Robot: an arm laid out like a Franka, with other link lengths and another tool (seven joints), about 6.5 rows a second.
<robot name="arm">
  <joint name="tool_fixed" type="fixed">
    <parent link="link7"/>
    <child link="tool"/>
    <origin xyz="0.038 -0.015 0.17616" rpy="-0.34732 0 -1.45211"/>
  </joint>
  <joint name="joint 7" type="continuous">
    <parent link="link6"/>
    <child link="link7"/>
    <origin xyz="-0.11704 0 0" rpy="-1.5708 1.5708 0"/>
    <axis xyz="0 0 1"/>
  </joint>
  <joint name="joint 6" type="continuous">
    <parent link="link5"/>
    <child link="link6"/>
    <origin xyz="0 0 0" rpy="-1.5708 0 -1.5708"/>
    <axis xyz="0 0 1"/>
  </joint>
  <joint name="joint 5" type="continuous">
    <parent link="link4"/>
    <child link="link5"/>
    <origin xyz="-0.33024 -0.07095 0" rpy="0 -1.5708 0"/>
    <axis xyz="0 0 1"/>
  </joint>
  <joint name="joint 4" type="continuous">
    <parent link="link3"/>
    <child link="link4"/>
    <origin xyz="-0.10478 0 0" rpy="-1.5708 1.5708 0"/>
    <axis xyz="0 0 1"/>
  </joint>
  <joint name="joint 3" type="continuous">
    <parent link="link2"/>
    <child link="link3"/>
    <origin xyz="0 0.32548 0" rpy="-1.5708 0 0"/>
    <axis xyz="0 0 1"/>
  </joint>
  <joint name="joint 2" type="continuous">
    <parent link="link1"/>
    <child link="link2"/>
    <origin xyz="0 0 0" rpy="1.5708 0 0"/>
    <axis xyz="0 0 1"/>
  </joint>
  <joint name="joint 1" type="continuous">
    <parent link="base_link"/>
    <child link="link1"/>
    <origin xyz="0 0 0.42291" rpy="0 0 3.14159"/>
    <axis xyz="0 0 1"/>
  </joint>
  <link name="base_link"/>
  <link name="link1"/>
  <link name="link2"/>
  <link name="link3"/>
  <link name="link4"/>
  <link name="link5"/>
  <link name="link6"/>
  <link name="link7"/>
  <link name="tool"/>
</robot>
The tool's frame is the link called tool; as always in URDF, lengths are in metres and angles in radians. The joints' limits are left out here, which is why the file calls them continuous.
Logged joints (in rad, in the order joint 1, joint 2, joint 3, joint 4, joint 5, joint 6, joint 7), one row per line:
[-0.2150 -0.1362 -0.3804 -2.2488 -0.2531 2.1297 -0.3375]
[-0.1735 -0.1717 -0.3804 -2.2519 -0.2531 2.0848 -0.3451]
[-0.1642 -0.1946 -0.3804 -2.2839 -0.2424 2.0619 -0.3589]
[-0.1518 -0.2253 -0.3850 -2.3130 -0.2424 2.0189 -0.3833]
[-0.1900 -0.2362 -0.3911 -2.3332 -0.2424 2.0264 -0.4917]
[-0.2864 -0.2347 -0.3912 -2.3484 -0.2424 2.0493 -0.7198]
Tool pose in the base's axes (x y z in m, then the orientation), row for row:
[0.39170 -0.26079 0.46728 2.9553 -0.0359 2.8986]
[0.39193 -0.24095 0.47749 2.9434 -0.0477 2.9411]
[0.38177 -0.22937 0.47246 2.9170 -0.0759 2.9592]
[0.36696 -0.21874 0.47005 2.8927 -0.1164 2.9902]
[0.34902 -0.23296 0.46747 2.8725 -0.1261 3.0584]
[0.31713 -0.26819 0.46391 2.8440 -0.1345 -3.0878]
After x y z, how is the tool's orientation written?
As angles about the fixed x, y, z axes (roll, pitch, yaw), in radians.
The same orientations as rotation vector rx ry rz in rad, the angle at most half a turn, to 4 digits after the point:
[-0.3827 -3.0911 -0.2956]
[-0.3174 -3.0820 -0.3139]
[-0.2923 -3.0524 -0.3550]
[-0.2503 -3.0097 -0.3900]
[-0.1503 -2.9958 -0.4135]
[0.0499 -2.9679 -0.4394]

